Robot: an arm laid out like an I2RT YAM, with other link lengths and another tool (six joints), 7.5 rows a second.
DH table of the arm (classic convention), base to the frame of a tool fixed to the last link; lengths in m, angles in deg. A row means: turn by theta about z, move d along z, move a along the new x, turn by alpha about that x. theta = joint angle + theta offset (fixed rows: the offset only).
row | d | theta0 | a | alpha
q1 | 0.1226 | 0 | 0.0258 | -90
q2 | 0 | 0 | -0.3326 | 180
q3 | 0 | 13.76 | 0.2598 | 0
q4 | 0.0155 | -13.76 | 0.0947 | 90
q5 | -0.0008 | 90 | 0 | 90
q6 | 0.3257 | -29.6 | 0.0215 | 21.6
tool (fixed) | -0.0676 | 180 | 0 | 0
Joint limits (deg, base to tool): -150..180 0..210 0..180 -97..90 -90..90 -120..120
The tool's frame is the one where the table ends.
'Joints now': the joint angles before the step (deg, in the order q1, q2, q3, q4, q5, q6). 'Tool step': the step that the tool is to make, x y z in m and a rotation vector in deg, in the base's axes. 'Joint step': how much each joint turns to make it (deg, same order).
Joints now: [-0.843, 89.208, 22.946, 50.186, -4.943, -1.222]
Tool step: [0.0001, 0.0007, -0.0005, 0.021, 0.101, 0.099]
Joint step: [0.051, 0.020, 0.058, -0.139, -0.052, 0.005]
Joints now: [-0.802, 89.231, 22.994, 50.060, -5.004, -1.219]
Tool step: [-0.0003, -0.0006, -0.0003, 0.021, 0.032, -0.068]
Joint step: [-0.071, -0.011, -0.049, 0.008, -0.009, 0.019]
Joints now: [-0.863, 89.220, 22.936, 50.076, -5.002, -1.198]
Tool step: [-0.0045, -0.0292, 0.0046, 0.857, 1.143, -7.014]
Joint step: [-0.005, -2.361, 1.838, -5.269, 6.471, 2.823]
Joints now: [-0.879, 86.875, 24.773, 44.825, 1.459, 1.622]
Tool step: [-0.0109, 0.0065, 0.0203, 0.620, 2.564, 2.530]
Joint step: [-1.189, -7.575, 4.655, -14.814, -3.701, -0.659]
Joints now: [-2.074, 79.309, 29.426, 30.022, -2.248, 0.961]
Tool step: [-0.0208, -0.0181, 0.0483, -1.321, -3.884, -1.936]
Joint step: [-2.070, -8.914, 0.940, -5.945, 0.214, -1.096]
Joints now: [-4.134, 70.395, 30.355, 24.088, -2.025, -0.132]
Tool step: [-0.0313, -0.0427, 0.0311, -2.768, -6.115, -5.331]
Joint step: [-5.117, -6.669, -5.032, 4.701, 0.664, -1.937]
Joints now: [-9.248, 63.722, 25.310, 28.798, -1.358, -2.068]
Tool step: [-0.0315, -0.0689, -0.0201, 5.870, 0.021, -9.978]
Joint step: [-9.905, -0.201, -2.334, 0.852, -0.931, 5.605]
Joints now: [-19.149, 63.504, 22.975, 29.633, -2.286, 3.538]
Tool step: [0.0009, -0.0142, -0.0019, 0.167, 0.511, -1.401]
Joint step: [-1.872, 1.709, 0.987, 0.180, -0.459, -0.110]
